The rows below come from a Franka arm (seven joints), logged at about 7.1 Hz.
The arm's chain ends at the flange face. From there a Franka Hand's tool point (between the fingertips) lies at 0.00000 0.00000 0.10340 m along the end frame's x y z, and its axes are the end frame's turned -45 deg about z.
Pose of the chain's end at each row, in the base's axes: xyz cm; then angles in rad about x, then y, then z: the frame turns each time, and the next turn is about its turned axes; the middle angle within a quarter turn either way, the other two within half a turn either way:
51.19, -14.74, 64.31, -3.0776, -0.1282, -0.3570
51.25, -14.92, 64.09, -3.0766, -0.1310, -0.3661
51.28, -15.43, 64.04, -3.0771, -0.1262, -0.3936
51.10, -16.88, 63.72, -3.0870, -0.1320, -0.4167
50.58, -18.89, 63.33, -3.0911, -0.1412, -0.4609
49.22, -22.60, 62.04, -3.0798, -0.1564, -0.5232
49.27, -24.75, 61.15, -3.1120, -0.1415, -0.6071
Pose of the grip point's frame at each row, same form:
49.87, -14.08, 54.08, -3.0776, -0.1282, -1.1424
49.90, -14.25, 53.86, -3.0766, -0.1310, -1.1515
49.98, -14.77, 53.80, -3.0771, -0.1262, -1.1790
49.74, -16.32, 53.49, -3.0870, -0.1320, -1.2021
49.12, -18.37, 53.11, -3.0911, -0.1412, -1.2463
47.61, -21.97, 51.85, -3.0798, -0.1564, -1.3086
47.81, -24.45, 50.92, -3.1120, -0.1415, -1.3925

